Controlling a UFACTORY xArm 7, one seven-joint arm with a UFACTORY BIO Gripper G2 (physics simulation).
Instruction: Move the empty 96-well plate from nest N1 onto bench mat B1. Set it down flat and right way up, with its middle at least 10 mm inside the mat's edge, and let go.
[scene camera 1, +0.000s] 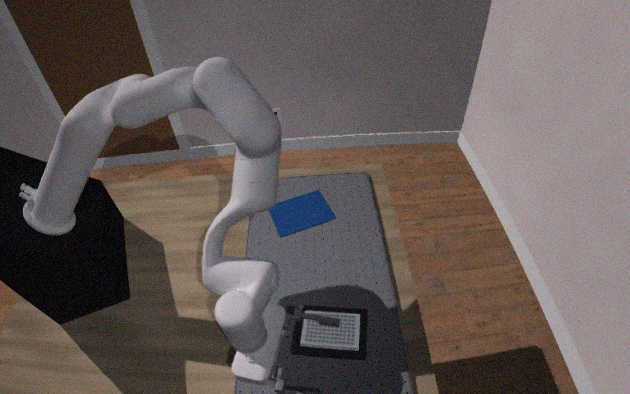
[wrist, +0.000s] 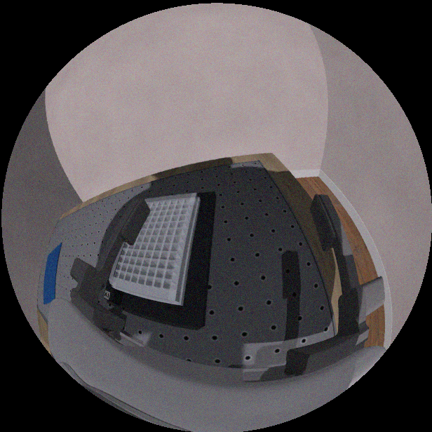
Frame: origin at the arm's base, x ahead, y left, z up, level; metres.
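Seen in the pictures: hand at its tool point: (scene camera 1: 322, 357); arm's base at its link origin: (scene camera 1: 49, 216).
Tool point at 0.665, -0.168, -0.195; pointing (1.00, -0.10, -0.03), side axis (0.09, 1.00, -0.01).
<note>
Offsets run from my tool point to a thing's top centre, as dx, dy, dz. "spot": to the spot under its first point. Level surfaces: height alone.
The empty white 96-well plate @(+0.011, +0.077, -0.028) (scene camera 1: 332, 339) (wrist: 162, 245) sits flat, wells up, in the black nest @(spot: +0.084, +0.046, -0.043) (scene camera 1: 363, 345) (wrist: 198, 295). The blue bench mat @(dz -0.052) (scene camera 1: 302, 214) (wrist: 51, 275) lies at the far end of the bench in the scene view and at the left edge in the wrist view. My gripper (scene camera 1: 329, 356) (wrist: 231, 220) is open and empty. One finger is over the plate, covering part of it in both views; the other is off to the side of the nest, beyond its right edge in the wrist view. The finger height above the plate is hard to tell.
The grey perforated bench @(dz -0.054) (scene camera 1: 345, 260) (wrist: 270, 240) carries the nest and the mat. The arm's base stands on a black pedestal (scene camera 1: 95, 260) at the left. Walls (scene camera 1: 560, 125) (wrist: 200, 100) rise beyond the wooden floor (scene camera 1: 465, 280).
</note>
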